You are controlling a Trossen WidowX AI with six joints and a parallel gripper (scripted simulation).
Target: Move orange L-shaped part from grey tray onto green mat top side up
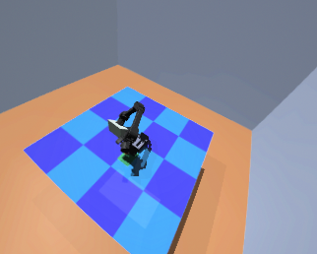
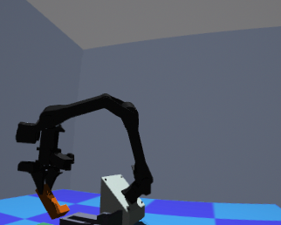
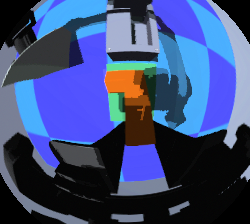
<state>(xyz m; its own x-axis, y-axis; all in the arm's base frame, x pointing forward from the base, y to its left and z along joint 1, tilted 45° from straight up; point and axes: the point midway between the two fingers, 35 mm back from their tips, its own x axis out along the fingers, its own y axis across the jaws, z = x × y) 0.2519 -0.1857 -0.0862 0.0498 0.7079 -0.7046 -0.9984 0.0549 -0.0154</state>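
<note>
Now: the green mat 13 cm below my gripper tip and 2 cm to the left of it. From my gripper tip the other things lie so: orange L-shaped part: 3 cm to the left, 3 cm below, 1 cm behind.
</note>
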